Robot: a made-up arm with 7 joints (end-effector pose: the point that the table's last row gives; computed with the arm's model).
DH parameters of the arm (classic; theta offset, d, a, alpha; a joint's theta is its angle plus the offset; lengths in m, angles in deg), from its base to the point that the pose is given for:
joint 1: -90 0.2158 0.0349 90
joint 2: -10.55 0 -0.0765 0
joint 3: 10.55 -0.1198 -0.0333 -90
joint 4: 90 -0.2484 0.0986 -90
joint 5: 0 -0.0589 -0.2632 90
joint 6: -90 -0.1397 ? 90
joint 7: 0 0.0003 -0.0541 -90
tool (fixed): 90 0.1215 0 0
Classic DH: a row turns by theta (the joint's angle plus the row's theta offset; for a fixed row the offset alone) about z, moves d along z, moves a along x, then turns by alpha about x.
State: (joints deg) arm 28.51 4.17 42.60 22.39 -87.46 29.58 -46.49
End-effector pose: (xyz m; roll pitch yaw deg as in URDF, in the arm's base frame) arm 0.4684 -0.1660 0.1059 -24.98 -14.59 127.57
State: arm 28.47 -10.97 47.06 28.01 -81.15 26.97 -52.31
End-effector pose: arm 0.4757 -0.1367 0.0446 -11.44 -25.97 124.34
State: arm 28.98 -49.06 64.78 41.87 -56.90 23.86 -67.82
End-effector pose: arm 0.4769 -0.0513 -0.0428 33.01 -34.44 111.88
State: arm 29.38 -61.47 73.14 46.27 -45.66 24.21 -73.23
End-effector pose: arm 0.4782 -0.0304 -0.0484 47.94 -29.23 109.86
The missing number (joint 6, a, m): 0.217
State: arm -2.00 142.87 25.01 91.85 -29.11 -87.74 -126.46
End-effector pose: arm 0.2060 0.0705 0.9024 -12.35 1.88 -5.51
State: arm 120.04 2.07 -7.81 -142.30 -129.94 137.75 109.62
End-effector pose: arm 0.2292 -0.0667 -0.0340 109.47 40.31 32.68
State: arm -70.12 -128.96 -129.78 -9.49 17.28 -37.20 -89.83
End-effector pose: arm -0.3244 0.2047 0.5271 -12.34 -48.94 -78.09
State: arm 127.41 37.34 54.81 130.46 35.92 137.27 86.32
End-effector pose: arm 0.0569 0.3271 0.2955 102.45 -61.18 -126.91
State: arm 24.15 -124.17 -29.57 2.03 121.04 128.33 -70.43
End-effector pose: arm 0.2266 -0.0622 0.5331 9.09 7.16 -48.75
